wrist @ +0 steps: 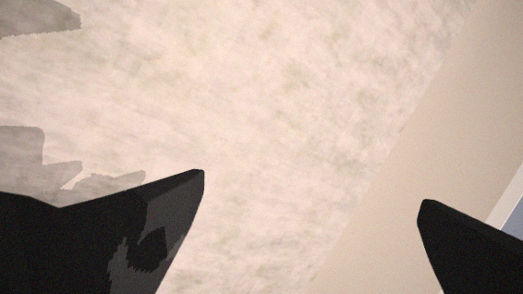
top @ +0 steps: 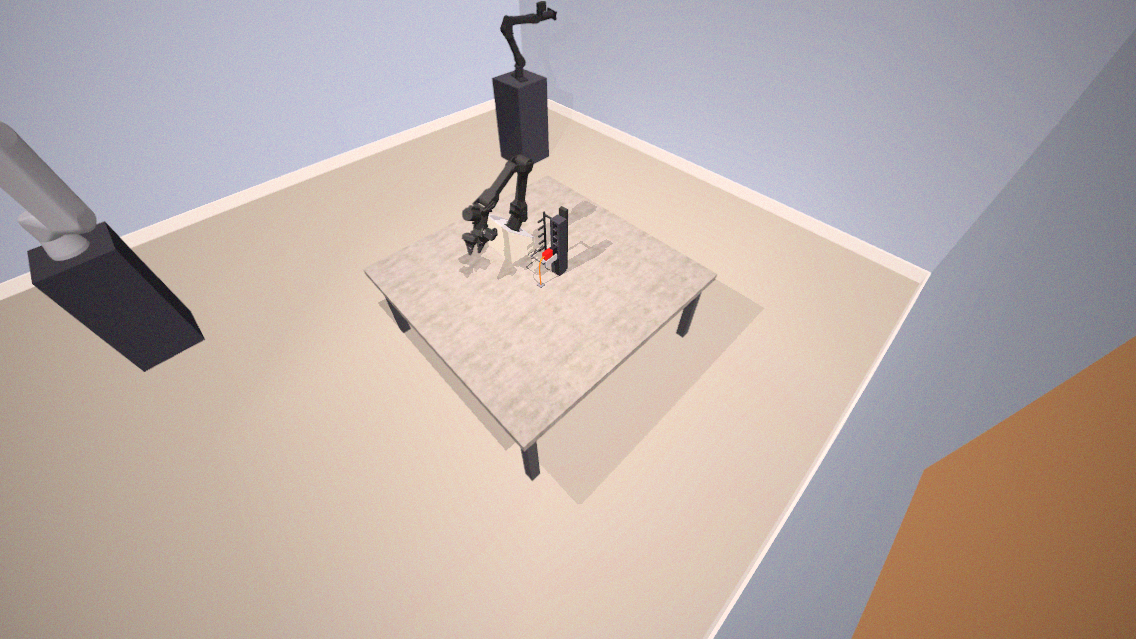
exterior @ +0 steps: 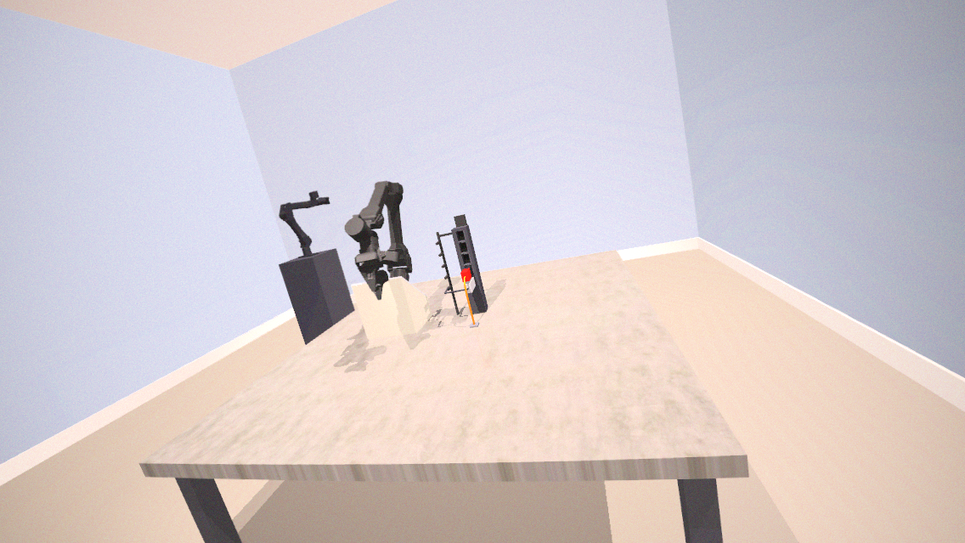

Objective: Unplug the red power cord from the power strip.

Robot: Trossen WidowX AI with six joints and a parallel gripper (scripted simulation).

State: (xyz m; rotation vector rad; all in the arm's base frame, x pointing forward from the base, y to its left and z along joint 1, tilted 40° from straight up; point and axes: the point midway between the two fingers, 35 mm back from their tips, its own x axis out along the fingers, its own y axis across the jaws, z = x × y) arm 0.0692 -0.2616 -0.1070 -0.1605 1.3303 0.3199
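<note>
Now: the red plug 29 cm to the left of my gripper tip, 19 cm ahead of it and 5 cm below it.
</note>
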